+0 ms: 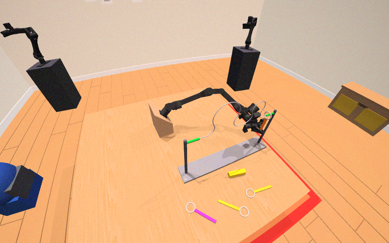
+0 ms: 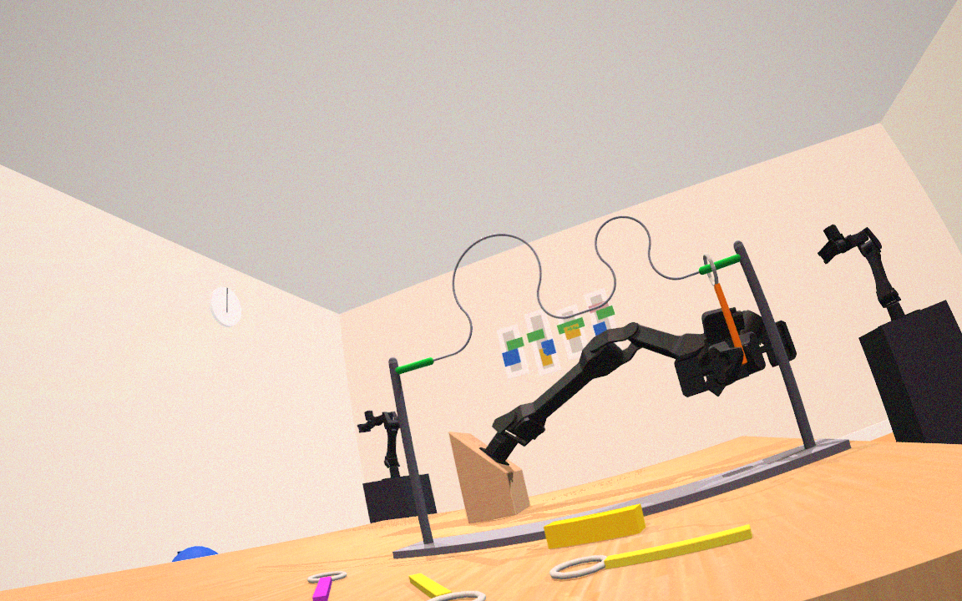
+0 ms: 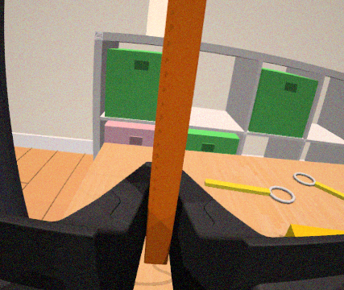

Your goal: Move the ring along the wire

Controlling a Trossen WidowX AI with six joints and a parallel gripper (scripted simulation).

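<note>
Right now the orange-handled ring is 3 cm behind my gripper tip and 9 cm above it. Round my gripper tip: yellow block: 12 cm ahead, 23 cm to the right, 15 cm below; magenta-handled ring: 25 cm ahead, 53 cm to the right, 16 cm below; yellow-handled ring: 26 cm ahead, 17 cm to the right, 16 cm below.
</note>
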